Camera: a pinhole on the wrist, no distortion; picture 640 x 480 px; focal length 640.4 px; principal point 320.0 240.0 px. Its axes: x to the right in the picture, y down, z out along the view. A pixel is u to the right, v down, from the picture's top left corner.
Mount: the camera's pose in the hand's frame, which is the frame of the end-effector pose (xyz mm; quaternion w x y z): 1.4 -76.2 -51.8 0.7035 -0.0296 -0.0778 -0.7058
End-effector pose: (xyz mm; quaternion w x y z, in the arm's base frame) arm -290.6 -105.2 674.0 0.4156 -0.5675 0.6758 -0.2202
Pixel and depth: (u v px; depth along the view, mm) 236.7 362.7 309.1
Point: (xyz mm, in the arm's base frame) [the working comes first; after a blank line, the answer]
In the camera's frame: -40.2 59.2 309.1

-93.4 -96.7 513.6
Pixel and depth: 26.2 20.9 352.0
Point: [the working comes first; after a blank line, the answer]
In the camera's frame: -161.5 -120.4 352.0

-155.6 110.0 466.5
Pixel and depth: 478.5 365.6 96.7
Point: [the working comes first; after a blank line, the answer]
In the camera's frame: 23.9 19.0 96.7

-201.7 -131.7 708.3
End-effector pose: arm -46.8 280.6 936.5 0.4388 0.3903 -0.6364 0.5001
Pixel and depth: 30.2 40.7 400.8
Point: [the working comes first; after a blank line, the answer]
In the camera's frame: -181.4 -124.7 400.8

-205.4 20.0 712.1
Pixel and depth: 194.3 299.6 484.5
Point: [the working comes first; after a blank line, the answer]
In the camera's frame: -95.1 45.1 484.5

-206.4 -108.4 875.8
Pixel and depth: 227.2 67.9 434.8
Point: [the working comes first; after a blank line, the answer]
In the camera's frame: -63.0 -116.8 434.8

-110.9 -52.9 743.4
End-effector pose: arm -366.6 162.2 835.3 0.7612 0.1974 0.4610 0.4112
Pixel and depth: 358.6 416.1 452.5
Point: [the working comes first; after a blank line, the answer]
In the camera's frame: 27.3 124.4 452.5

22.8 250.6 963.2
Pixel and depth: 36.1 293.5 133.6
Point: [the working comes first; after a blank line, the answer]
In the camera's frame: -59.2 11.2 133.6

-304.8 172.6 870.6
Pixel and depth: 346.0 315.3 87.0
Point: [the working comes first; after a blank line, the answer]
In the camera's frame: 3.5 10.2 87.0

-305.3 130.7 804.5
